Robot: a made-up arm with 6 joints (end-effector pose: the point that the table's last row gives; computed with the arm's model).
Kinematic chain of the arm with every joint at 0, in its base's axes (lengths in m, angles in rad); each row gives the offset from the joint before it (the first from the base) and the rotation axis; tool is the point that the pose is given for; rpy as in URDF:
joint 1: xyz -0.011 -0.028 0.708 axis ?
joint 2: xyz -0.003 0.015 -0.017 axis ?
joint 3: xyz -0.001 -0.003 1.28 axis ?
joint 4: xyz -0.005 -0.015 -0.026 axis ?
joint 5: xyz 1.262 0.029 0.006 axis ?
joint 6: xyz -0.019 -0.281 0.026 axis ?
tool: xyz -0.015 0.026 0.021 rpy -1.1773 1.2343 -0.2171
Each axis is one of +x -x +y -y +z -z.
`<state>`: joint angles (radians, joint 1 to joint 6).
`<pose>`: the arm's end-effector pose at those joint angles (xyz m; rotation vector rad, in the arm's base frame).
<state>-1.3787 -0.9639 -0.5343 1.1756 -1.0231 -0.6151</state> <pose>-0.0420 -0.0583 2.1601 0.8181 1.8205 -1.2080</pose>
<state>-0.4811 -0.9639 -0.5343 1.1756 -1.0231 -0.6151</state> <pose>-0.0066 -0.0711 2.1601 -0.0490 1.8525 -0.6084</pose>
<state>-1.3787 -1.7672 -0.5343 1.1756 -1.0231 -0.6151</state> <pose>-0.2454 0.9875 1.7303 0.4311 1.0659 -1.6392</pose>
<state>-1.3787 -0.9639 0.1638 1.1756 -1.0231 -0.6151</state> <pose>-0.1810 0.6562 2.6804 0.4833 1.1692 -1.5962</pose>
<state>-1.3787 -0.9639 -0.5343 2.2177 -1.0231 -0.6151</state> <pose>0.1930 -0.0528 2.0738 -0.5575 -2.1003 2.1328</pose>
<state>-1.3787 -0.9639 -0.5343 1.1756 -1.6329 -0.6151</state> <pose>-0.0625 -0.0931 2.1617 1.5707 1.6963 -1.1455</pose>
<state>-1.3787 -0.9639 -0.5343 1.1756 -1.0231 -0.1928</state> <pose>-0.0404 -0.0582 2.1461 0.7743 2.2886 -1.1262</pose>
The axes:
joint 1: +z
joint 2: +y
joint 3: -y
joint 4: -x
joint 5: -y
joint 6: -x

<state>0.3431 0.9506 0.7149 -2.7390 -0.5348 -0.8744</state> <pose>2.0090 0.9051 0.9543 2.4725 -0.5524 1.8000</pose>
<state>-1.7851 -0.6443 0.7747 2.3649 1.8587 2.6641</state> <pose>0.3146 0.6753 2.9972 0.4002 1.1911 0.0945</pose>
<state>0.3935 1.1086 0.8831 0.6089 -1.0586 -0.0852</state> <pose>2.2904 0.7588 1.1252 -1.2631 2.4629 0.6288</pose>
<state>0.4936 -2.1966 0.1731 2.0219 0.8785 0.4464</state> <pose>-1.8394 -0.9051 0.6614 -0.2945 0.0764 -2.6014</pose>
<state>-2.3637 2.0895 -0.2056 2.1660 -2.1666 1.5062</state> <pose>-0.1682 -0.3979 -0.9955 0.6977 0.0444 -2.0130</pose>
